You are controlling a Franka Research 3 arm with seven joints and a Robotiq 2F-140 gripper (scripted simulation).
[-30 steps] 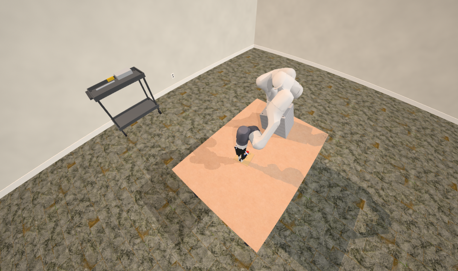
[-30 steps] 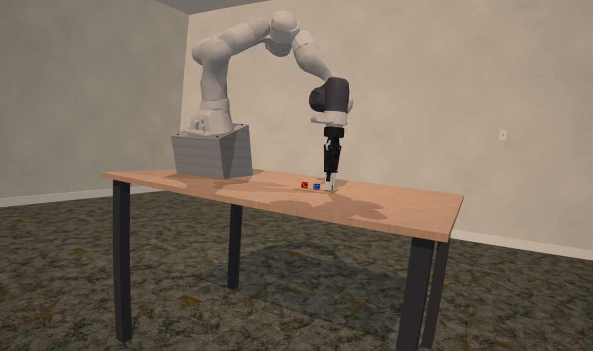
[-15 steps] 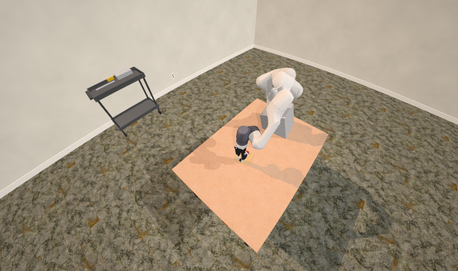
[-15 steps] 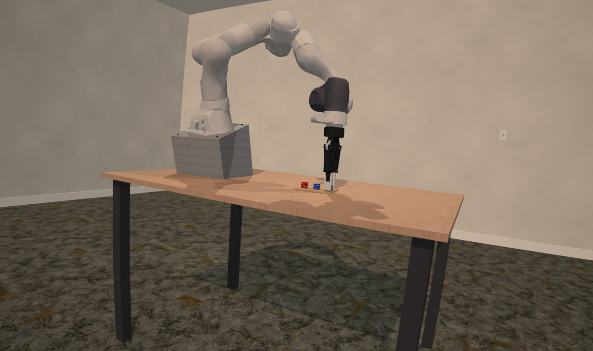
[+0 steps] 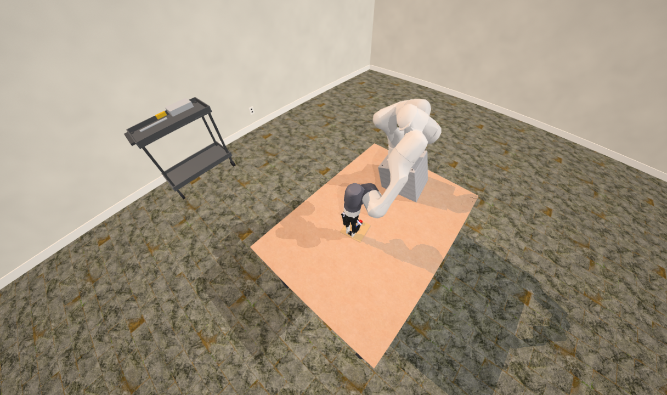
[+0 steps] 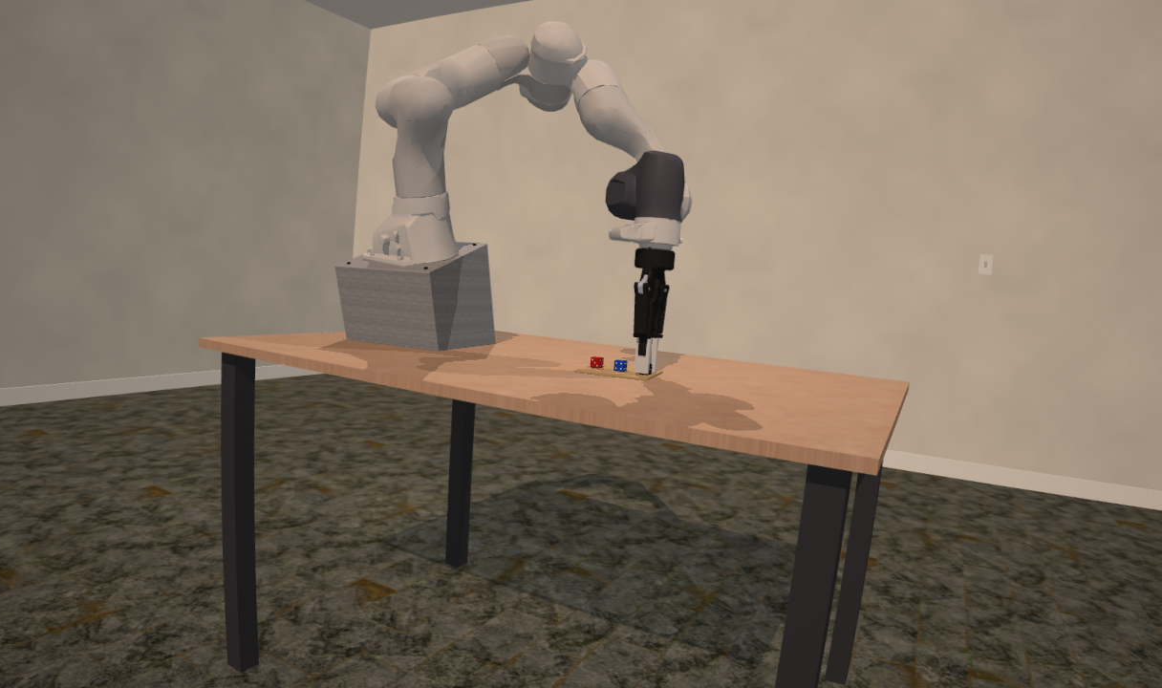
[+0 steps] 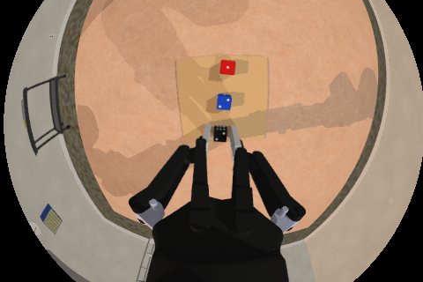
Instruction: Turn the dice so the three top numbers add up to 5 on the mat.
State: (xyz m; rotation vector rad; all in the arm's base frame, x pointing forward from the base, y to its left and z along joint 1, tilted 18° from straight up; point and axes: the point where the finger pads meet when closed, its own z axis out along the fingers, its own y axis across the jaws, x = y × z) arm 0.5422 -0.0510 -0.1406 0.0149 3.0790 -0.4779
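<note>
My hand is 30 mm above the black die. From my hand the other things lie so: blue die (50 mm behind, 30 mm below); tan mat (50 mm behind, 40 mm below); red die (100 mm behind, 30 mm below).
</note>
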